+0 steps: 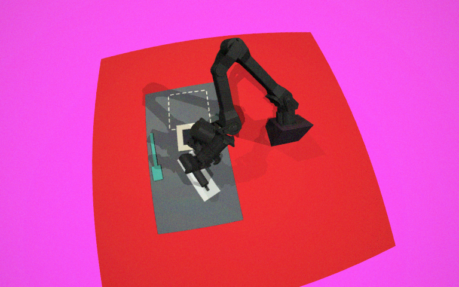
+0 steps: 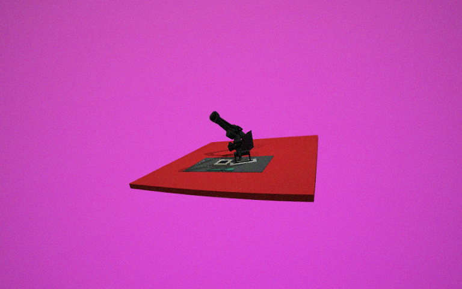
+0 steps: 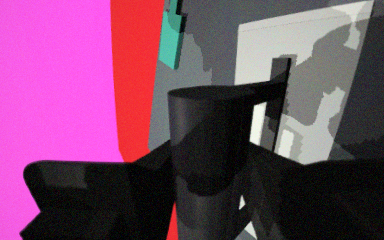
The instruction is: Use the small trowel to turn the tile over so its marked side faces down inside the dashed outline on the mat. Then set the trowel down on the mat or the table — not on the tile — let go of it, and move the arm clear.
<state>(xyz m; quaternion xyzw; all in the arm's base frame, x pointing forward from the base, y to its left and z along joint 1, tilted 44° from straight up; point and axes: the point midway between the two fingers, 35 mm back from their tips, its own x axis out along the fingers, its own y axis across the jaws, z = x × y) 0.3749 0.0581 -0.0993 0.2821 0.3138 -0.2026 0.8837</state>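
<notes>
Right now the grey mat is 10 cm to the right of my gripper tip and 7 cm below it. The rest, counted from my gripper tip: teal trowel (14 cm ahead, 8 cm to the right, 4 cm below); tile (2 cm behind, 16 cm to the right, 4 cm below).
</notes>
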